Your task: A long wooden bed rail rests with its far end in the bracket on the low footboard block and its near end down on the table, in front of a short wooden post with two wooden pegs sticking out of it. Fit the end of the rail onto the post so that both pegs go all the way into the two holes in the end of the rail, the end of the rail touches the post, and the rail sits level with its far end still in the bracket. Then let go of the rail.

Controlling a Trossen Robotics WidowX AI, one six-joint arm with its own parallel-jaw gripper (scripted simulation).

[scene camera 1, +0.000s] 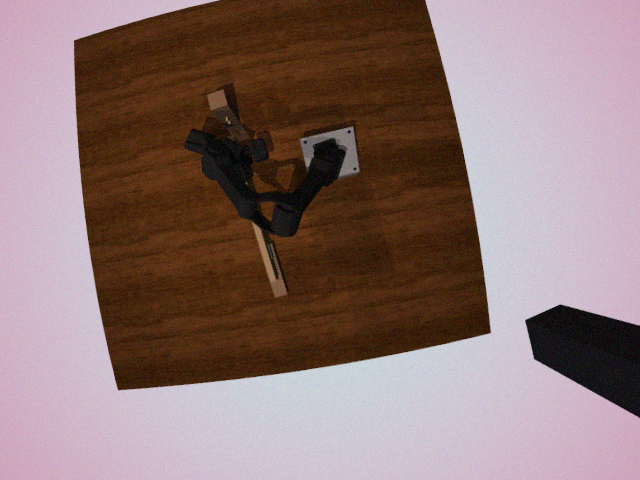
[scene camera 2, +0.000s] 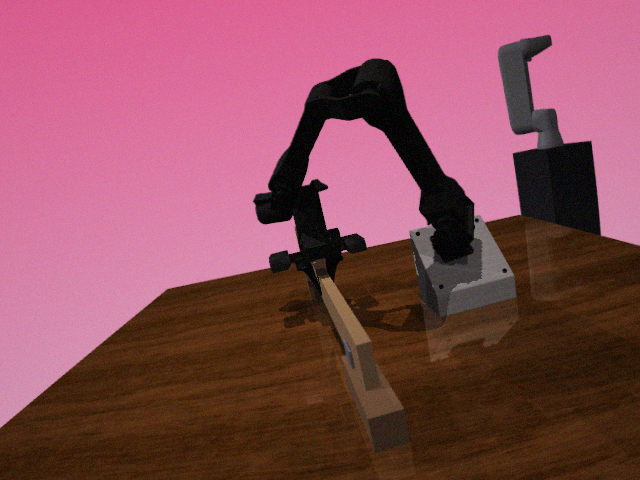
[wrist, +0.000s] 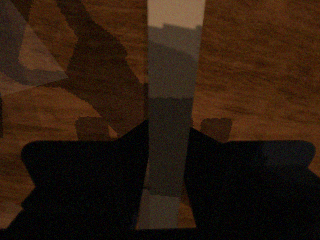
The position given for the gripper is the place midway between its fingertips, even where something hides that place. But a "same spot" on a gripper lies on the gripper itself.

gripper: scene camera 1; scene camera 2; wrist 161, 125
same spot on gripper: (scene camera 1: 241, 165) = (scene camera 2: 323, 229)
